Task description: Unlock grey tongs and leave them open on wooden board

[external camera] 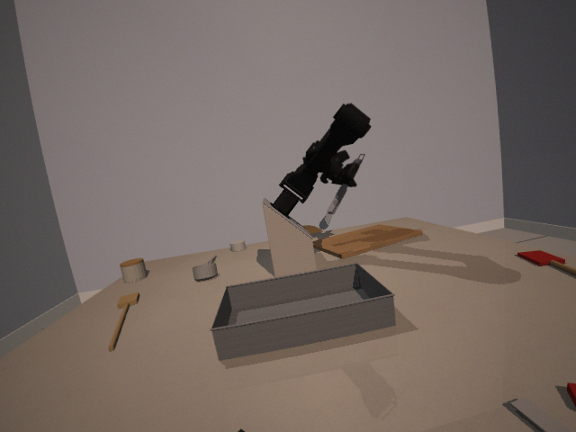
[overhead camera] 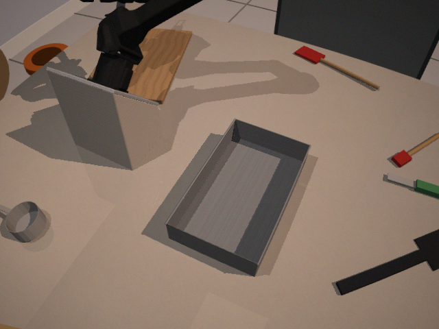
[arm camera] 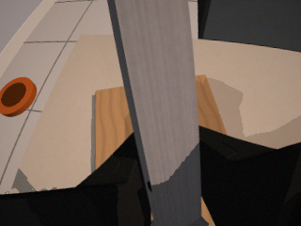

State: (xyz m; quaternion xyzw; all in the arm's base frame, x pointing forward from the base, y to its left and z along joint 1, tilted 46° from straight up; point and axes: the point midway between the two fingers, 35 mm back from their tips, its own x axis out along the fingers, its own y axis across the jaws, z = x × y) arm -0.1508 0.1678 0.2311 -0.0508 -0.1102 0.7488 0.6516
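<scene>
My gripper tip is 1 cm short of the wooden board, 1 cm to the right of it and 20 cm above it. From my gripper tip the other things lie so: roasting tin (46 cm ahead, 33 cm to the right, 18 cm below); then black spatula (83 cm ahead, 33 cm to the right, 21 cm below); then green-handled tool (83 cm ahead, 15 cm to the right, 20 cm below).
</scene>
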